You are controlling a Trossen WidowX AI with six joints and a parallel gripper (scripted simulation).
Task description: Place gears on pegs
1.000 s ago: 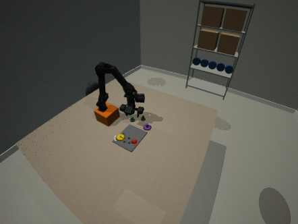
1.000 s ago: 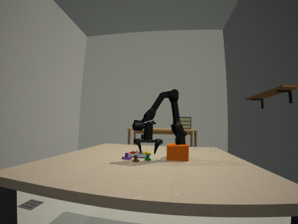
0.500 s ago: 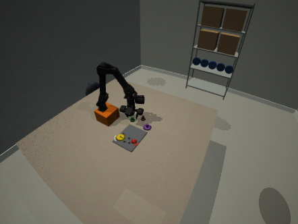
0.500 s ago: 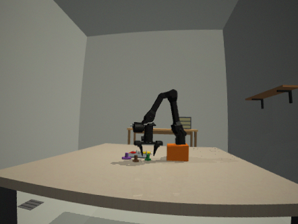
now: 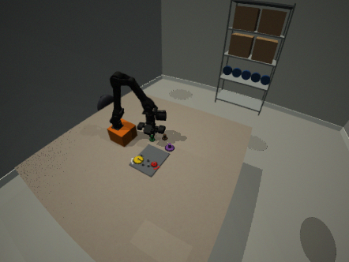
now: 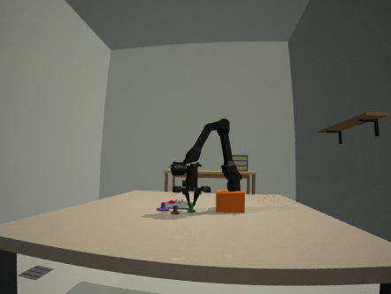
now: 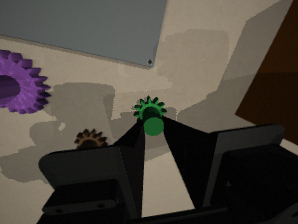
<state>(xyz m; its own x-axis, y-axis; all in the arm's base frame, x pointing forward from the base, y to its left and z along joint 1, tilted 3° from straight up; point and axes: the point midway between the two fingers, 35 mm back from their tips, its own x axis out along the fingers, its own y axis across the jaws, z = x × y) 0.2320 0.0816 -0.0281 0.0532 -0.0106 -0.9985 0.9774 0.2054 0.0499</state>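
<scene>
Right now the red gear is 130 mm ahead of my gripper tip, 200 mm to the right of it and 10 mm below it. The rest, counted from my gripper tip: green gear (10 mm below); brown gear (80 mm ahead, 50 mm to the left, 10 mm below); purple gear (150 mm ahead, 20 mm to the right, 10 mm below).
</scene>
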